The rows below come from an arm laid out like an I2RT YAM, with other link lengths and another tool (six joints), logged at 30 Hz.
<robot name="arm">
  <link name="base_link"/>
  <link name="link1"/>
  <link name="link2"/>
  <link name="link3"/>
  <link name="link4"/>
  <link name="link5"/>
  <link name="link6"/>
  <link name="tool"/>
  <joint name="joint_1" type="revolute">
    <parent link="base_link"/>
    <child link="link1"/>
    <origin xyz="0 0 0.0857" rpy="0 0 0"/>
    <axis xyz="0 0 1"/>
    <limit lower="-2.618" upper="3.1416"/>
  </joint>
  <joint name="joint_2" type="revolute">
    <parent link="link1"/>
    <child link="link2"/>
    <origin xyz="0.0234 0.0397 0.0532" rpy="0 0 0"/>
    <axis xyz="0 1 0"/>
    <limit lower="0" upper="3.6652"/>
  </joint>
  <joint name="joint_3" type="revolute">
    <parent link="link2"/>
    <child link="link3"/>
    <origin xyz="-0.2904 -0.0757 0" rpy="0 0 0"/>
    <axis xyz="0 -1 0"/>
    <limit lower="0" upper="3.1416"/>
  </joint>
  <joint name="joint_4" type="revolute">
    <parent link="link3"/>
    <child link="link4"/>
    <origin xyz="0.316 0.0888 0.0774" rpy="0 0 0"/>
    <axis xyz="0 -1 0"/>
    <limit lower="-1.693" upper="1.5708"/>
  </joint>
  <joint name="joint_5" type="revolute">
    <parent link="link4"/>
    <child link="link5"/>
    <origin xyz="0.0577 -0.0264 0.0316" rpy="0 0 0"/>
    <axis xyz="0 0 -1"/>
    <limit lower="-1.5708" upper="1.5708"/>
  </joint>
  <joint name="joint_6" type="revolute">
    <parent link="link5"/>
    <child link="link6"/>
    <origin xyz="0.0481 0 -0.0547" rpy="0 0 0"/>
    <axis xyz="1 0 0"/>
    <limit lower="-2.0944" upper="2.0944"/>
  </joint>
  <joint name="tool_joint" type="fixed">
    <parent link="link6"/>
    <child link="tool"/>
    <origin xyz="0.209 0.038 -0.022" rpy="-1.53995 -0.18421 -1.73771"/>
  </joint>
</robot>
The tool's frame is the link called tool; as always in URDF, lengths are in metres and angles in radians.
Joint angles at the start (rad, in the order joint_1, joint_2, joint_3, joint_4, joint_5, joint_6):
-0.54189 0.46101 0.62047 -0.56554 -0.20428 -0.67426
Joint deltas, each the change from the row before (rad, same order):
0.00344 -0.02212 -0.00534 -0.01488 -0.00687 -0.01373
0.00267 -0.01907 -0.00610 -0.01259 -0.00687 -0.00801
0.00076 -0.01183 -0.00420 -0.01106 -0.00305 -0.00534
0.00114 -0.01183 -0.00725 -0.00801 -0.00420 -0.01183
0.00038 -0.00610 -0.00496 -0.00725 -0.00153 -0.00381
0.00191 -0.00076 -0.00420 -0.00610 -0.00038 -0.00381
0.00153 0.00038 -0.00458 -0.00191 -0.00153 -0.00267
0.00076 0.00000 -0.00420 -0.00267 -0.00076 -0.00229
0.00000 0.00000 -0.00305 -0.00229 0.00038 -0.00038
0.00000 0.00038 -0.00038 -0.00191 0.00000 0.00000
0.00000 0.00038 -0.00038 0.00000 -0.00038 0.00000
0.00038 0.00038 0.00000 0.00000 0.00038 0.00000
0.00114 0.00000 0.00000 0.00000 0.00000 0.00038
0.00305 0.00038 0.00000 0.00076 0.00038 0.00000
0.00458 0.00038 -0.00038 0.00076 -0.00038 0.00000
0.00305 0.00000 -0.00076 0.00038 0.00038 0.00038
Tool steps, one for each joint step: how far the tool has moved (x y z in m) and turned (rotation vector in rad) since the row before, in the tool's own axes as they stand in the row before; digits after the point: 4 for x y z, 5 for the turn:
-0.0032 -0.0008 -0.0048 0.01108 -0.00528 -0.01382
-0.0034 -0.0005 -0.0039 0.00867 -0.00584 -0.00781
-0.0027 0.0009 -0.0026 0.00153 -0.00501 -0.00470
-0.0034 0.0014 -0.0020 0.00379 -0.00597 -0.01104
-0.0029 0.0018 -0.0011 -0.00179 -0.00586 -0.00292
-0.0034 0.0021 -0.0004 -0.00372 -0.00876 -0.00307
-0.0029 0.0015 0.0002 -0.00159 -0.00719 -0.00203
-0.0026 0.0017 0.0001 -0.00279 -0.00623 -0.00152
-0.0017 0.0016 0.0001 -0.00357 -0.00388 0.00025
-0.0007 0.0005 -0.0001 -0.00167 -0.00206 0.00034
-0.0003 0.0001 0.0001 -0.00018 -0.00082 0.00015
-0.0001 0.0001 0.0000 -0.00026 -0.00030 -0.00012
-0.0003 -0.0003 -0.0001 0.00075 -0.00072 0.00002
-0.0005 -0.0007 0.0000 0.00211 -0.00139 -0.00104
-0.0011 -0.0010 -0.0001 0.00356 -0.00311 -0.00137
-0.0008 -0.0004 0.0000 0.00158 -0.00198 -0.00057

